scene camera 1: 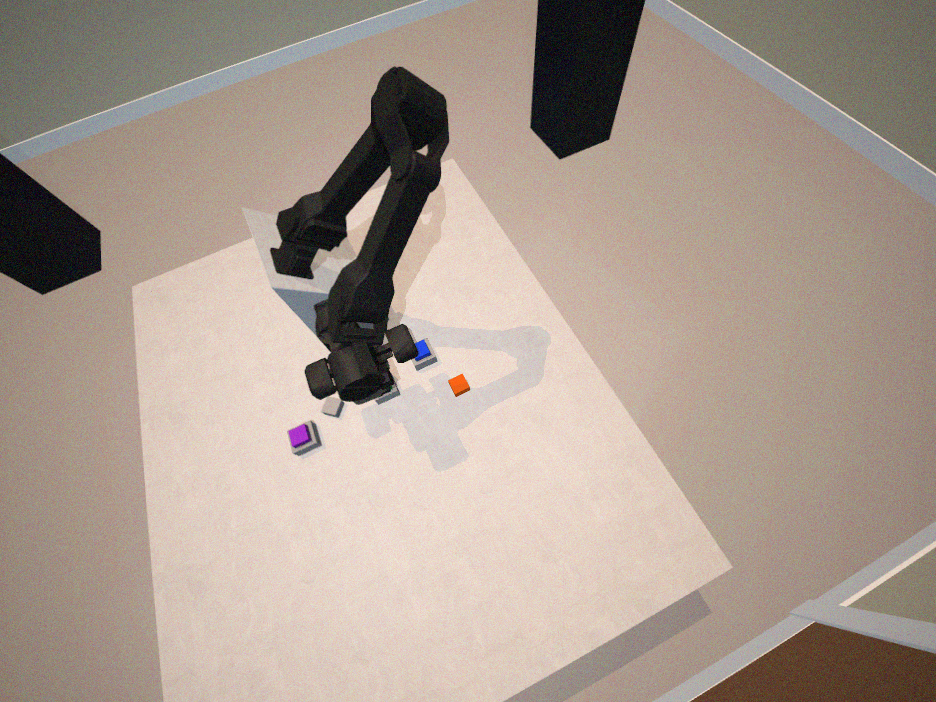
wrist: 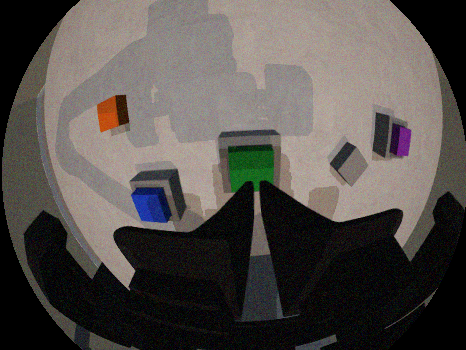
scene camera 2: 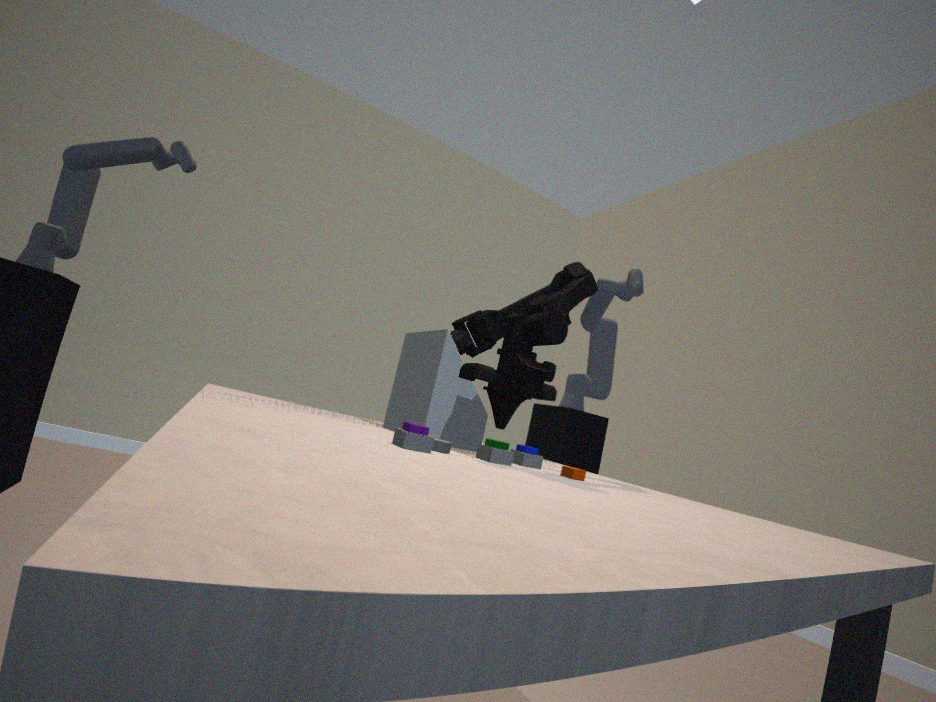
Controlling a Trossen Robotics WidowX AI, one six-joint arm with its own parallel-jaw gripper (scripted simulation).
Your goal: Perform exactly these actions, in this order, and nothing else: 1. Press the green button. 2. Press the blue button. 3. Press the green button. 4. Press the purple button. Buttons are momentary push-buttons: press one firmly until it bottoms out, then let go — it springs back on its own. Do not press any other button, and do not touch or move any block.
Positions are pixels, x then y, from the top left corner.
Scene:
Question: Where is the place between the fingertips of my gripper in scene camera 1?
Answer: At 376, 378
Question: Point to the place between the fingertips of my gripper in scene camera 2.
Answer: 499, 428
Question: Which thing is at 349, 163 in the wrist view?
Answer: A small grey block.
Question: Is my gripper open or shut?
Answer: Shut.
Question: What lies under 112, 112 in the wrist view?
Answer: An orange block.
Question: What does my gripper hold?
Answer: Nothing.

